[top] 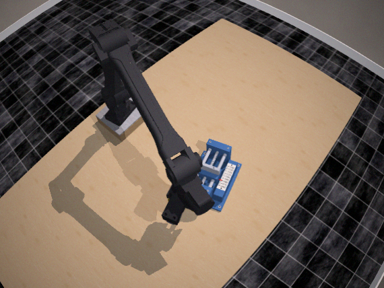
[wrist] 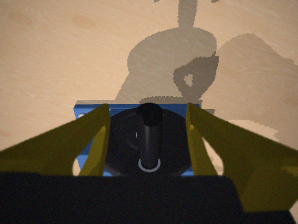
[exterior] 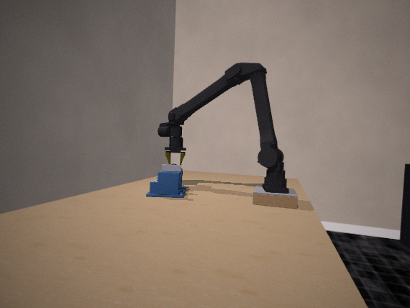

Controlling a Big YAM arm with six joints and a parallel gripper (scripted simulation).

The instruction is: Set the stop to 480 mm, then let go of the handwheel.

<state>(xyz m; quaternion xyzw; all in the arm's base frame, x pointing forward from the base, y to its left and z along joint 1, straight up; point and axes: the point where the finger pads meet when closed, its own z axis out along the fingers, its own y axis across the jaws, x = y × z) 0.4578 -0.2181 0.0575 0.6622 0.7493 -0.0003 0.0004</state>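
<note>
Right now my hand is 1 cm to the right of the black handwheel handle. Round my hand: sliding stop block (15 cm to the left, 2 cm below); black handwheel (3 cm to the left, 1 cm below).
</note>
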